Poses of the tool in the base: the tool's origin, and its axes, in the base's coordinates. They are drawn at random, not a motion.
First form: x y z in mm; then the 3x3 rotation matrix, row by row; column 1 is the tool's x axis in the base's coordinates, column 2 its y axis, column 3 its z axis. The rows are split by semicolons.
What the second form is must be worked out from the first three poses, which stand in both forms.
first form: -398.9 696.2 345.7; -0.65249 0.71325 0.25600; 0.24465 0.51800 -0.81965; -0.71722 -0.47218 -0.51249
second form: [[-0.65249 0.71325 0.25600 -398.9], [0.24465 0.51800 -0.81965 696.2], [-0.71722 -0.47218 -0.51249 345.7], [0 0 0 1]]
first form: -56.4 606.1 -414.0; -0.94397 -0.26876 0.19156; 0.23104 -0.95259 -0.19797; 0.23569 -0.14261 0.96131
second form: [[-0.94397 -0.26876 0.19156 -56.4], [0.23104 -0.95259 -0.19797 606.1], [0.23569 -0.14261 0.96131 -414.0], [0 0 0 1]]
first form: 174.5 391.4 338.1; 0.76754 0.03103 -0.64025; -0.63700 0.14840 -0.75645; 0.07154 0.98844 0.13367
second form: [[0.76754 0.03103 -0.64025 174.5], [-0.63700 0.14840 -0.75645 391.4], [0.07154 0.98844 0.13367 338.1], [0 0 0 1]]
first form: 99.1 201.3 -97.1; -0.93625 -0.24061 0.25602; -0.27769 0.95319 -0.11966; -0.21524 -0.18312 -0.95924
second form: [[-0.93625 -0.24061 0.25602 99.1], [-0.27769 0.95319 -0.11966 201.3], [-0.21524 -0.18312 -0.95924 -97.1], [0 0 0 1]]
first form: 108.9 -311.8 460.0; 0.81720 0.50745 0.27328; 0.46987 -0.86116 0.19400; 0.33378 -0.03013 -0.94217
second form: [[0.81720 0.50745 0.27328 108.9], [0.46987 -0.86116 0.19400 -311.8], [0.33378 -0.03013 -0.94217 460.0], [0 0 0 1]]
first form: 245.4 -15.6 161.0; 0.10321 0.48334 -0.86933; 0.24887 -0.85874 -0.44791; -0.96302 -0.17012 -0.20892
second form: [[0.10321 0.48334 -0.86933 245.4], [0.24887 -0.85874 -0.44791 -15.6], [-0.96302 -0.17012 -0.20892 161.0], [0 0 0 1]]
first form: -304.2 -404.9 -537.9; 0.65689 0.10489 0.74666; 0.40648 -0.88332 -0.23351; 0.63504 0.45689 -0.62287
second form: [[0.65689 0.10489 0.74666 -304.2], [0.40648 -0.88332 -0.23351 -404.9], [0.63504 0.45689 -0.62287 -537.9], [0 0 0 1]]
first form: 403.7 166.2 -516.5; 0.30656 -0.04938 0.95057; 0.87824 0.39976 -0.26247; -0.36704 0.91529 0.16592
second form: [[0.30656 -0.04938 0.95057 403.7], [0.87824 0.39976 -0.26247 166.2], [-0.36704 0.91529 0.16592 -516.5], [0 0 0 1]]
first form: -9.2 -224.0 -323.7; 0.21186 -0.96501 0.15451; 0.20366 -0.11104 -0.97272; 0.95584 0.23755 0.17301
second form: [[0.21186 -0.96501 0.15451 -9.2], [0.20366 -0.11104 -0.97272 -224.0], [0.95584 0.23755 0.17301 -323.7], [0 0 0 1]]
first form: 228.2 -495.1 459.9; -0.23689 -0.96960 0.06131; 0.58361 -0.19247 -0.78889; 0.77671 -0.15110 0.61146
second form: [[-0.23689 -0.96960 0.06131 228.2], [0.58361 -0.19247 -0.78889 -495.1], [0.77671 -0.15110 0.61146 459.9], [0 0 0 1]]
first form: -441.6 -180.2 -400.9; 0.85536 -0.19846 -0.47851; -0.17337 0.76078 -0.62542; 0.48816 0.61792 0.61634
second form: [[0.85536 -0.19846 -0.47851 -441.6], [-0.17337 0.76078 -0.62542 -180.2], [0.48816 0.61792 0.61634 -400.9], [0 0 0 1]]
